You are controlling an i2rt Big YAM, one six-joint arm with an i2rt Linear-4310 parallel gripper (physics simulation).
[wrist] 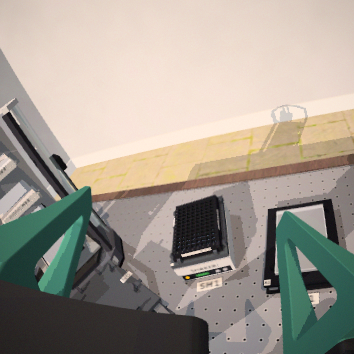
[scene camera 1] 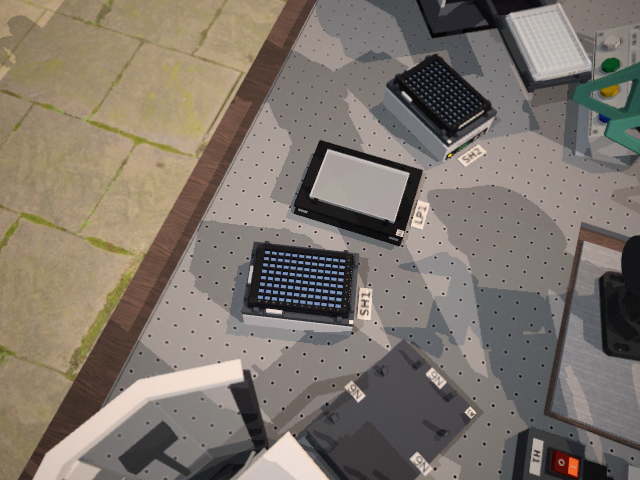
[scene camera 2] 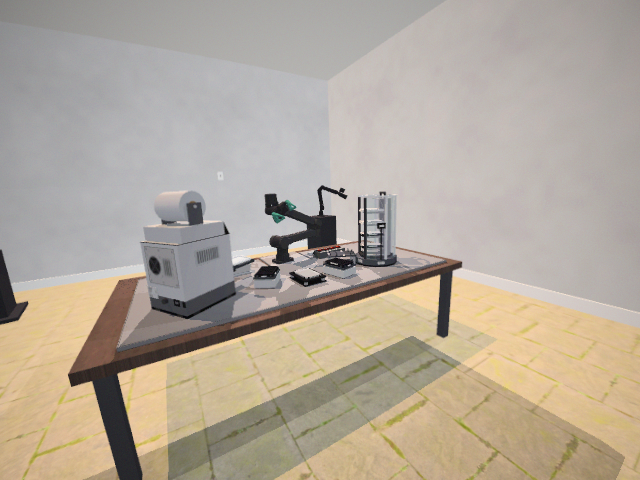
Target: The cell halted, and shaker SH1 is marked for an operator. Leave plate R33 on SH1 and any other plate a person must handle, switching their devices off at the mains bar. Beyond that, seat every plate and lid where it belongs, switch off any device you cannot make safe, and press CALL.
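Seen in the pictures: gripper, fingertip midpoint: (wrist: 188, 209) (scene camera 1: 588, 109) (scene camera 2: 290, 212); arm's base, origin of the base link: (scene camera 1: 632, 318) (scene camera 2: 283, 261).
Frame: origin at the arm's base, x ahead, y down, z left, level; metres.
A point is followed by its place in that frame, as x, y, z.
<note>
Shaker SH1 (scene camera 1: 297, 322) @(0.453, -0.053, 0.105) (scene camera 2: 338, 270) @(0.498, -0.052, 0.006) (wrist: 227, 267) @(0.387, -0.019, 0.011) carries a black multiwell plate (scene camera 1: 302, 281) @(0.455, -0.073, 0.059) (wrist: 196, 227) @(0.446, -0.072, 0.051). Its front shows a green display and an amber light in the wrist view. Shaker SH2 (scene camera 1: 413, 116) @(0.336, -0.051, -0.250) (scene camera 2: 266, 282) @(0.360, -0.034, -0.327) carries another black plate (scene camera 1: 444, 93) @(0.299, -0.072, -0.283), with a yellow light at its front corner. A pale grey, flat-topped piece (scene camera 1: 359, 183) @(0.403, -0.040, -0.120) (wrist: 310, 215) @(0.438, -0.040, -0.144) lies on black nest LP1 (scene camera 1: 351, 228) @(0.403, -0.009, -0.062) (scene camera 2: 310, 281) @(0.454, -0.013, -0.143). A white plate (scene camera 1: 549, 41) @(0.159, -0.118, -0.370) rests on a dark tray at the top right. My gripper (scene camera 2: 283, 211) @(0.202, -0.330, -0.061) (wrist: 188, 209) @(0.202, -0.330, -0.061) is open and empty, above the bench. The plate labels are unreadable.
A dark platform marked N6 (scene camera 1: 392, 397) @(0.324, -0.064, 0.182) stands near SH1. A clear-walled storage tower (scene camera 2: 377, 261) @(0.534, -0.036, 0.282) holds shelved plates. The button box (scene camera 1: 591, 136) @(0.072, -0.055, -0.259) has white, green, yellow and blue buttons. Switch box H1 (scene camera 1: 523, 457) @(0.159, -0.037, 0.217) shows a lit red rocker. A large white instrument (scene camera 2: 206, 273) @(0.373, -0.145, -0.589) stands at the left.
</note>
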